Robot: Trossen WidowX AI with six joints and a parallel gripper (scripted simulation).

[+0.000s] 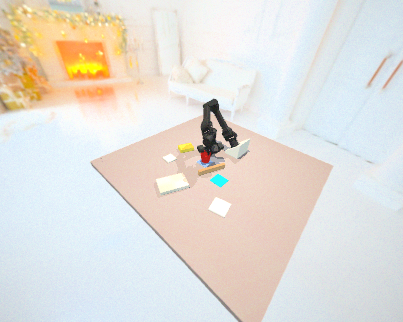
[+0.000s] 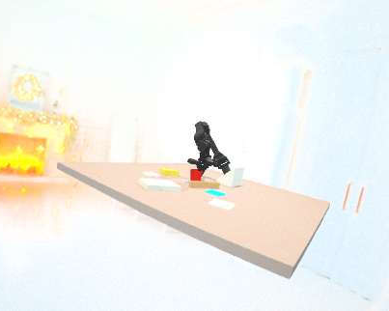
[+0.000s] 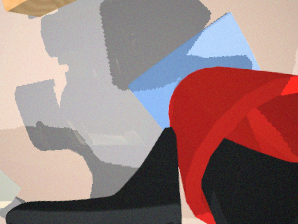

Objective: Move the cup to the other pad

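Right now my gripper tip is 18 cm to the right of the cyan pad, 11 cm short of it and 5 cm above it. From my gripper tip the other things lie so: wooden bar: 8 cm to the left, 7 cm ahead, 4 cm below; then light blue pad: 5 cm below, 3 cm ahead, 1 cm to the right; then red cup: 3 cm ahead, 2 cm to the right.
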